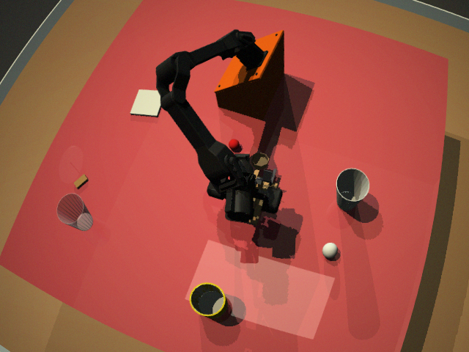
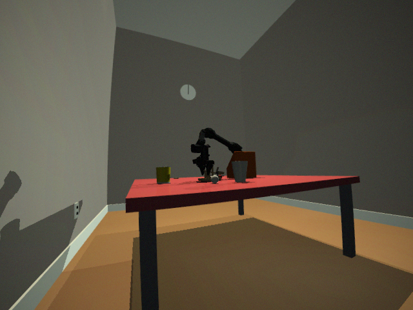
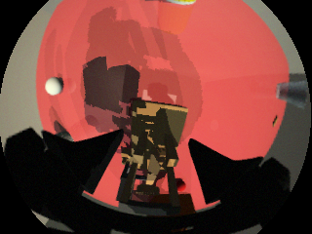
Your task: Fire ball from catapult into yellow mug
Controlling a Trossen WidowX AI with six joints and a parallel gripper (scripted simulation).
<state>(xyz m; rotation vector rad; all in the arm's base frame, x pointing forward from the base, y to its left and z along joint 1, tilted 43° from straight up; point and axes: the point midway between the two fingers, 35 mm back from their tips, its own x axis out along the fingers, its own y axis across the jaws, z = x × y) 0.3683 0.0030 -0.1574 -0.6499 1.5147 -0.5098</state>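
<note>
Right now the red ball is 17 cm behind my gripper tip, 11 cm to the right of it and 2 cm below it. From my gripper tip the other things lie so: white ball (4 cm ahead, 26 cm to the left, 2 cm below); then wooden catapult (7 cm behind, 1 cm to the left, 1 cm above); then yellow mug (29 cm ahead, 2 cm to the left, 1 cm below).
</note>
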